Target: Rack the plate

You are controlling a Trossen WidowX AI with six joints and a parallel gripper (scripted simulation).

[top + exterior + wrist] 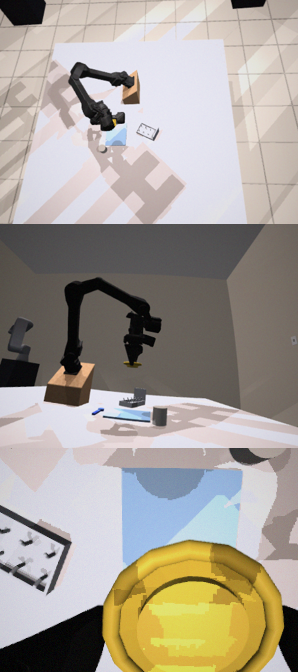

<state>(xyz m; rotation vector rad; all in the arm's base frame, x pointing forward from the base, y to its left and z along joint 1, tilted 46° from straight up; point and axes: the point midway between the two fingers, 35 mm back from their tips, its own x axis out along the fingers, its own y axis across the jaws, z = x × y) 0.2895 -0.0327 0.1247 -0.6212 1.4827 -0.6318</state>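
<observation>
Now: gripper tip 20 cm to the right of the grey dish rack and 15 cm above it. From my gripper tip the other things lie so: blue spoon: 17 cm below, 11 cm behind; yellow plate: 1 cm above; light blue mat: 17 cm below, 1 cm ahead.
</observation>
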